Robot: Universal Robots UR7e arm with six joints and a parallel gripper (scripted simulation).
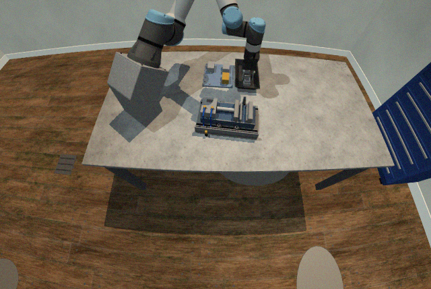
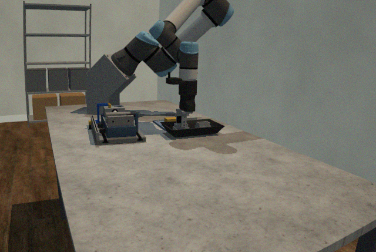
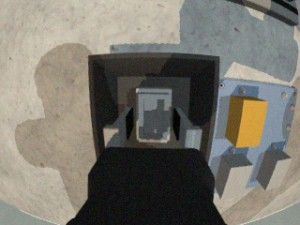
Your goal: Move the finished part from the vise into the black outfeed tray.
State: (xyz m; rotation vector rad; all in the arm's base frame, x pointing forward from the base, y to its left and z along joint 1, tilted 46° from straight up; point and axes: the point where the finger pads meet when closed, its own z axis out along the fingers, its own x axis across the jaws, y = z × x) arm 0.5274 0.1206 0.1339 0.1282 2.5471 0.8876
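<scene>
Right now my hand is 12 cm past the yellow block and 3 cm above it. Also, from my hand: blue fixture plate (17 cm behind, 4 cm to the left, 5 cm below); vise (8 cm behind, 26 cm to the right, 2 cm below).
</scene>
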